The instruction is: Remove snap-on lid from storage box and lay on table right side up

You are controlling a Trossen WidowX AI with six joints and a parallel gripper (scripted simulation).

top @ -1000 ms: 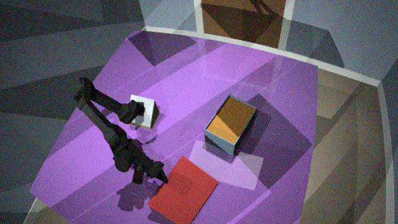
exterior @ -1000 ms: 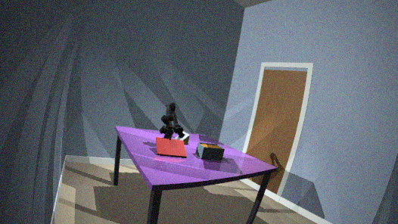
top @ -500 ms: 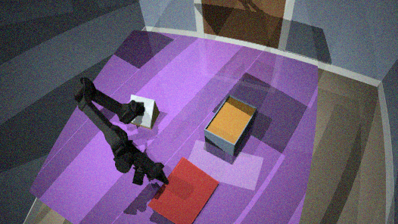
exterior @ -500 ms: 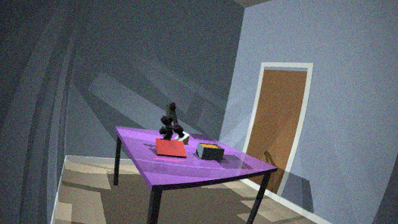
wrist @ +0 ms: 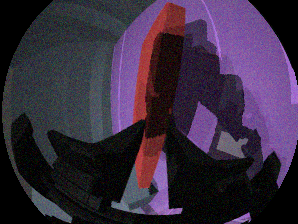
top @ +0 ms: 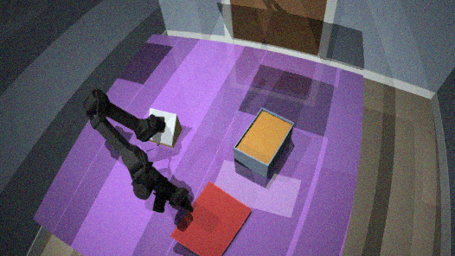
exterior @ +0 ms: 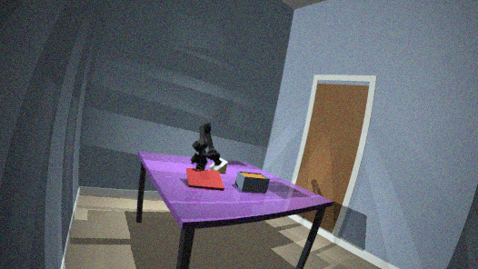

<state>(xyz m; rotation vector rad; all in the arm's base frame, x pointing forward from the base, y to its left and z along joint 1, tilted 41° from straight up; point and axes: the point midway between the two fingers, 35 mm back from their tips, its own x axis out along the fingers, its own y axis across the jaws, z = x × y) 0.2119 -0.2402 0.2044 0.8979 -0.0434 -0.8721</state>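
Now: gripper tip 7 cm short of the red lid, 3 cm to the left of it and 3 cm above it. From my gripper tip the other things lie so: storage box (20 cm ahead, 32 cm to the left, 2 cm below).
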